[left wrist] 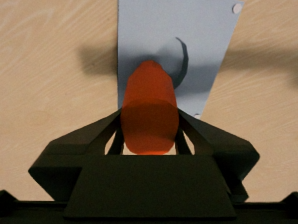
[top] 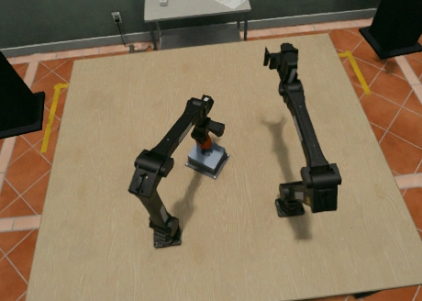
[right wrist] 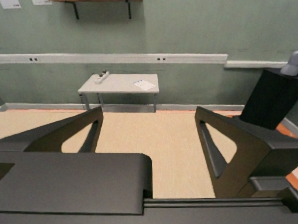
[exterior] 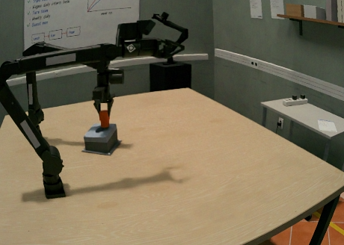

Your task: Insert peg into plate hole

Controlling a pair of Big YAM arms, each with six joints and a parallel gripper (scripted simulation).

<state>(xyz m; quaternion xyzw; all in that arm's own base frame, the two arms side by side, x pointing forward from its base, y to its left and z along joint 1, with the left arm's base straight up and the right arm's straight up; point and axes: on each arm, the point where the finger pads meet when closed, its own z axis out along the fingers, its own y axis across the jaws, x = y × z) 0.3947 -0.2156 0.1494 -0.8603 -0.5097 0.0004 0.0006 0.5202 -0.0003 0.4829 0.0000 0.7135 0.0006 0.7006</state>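
Note:
Now: the orange-red peg 2 cm below my left hand. Round my left hand: blue-grey plate 3 cm behind, 1 cm to the right, 8 cm below.

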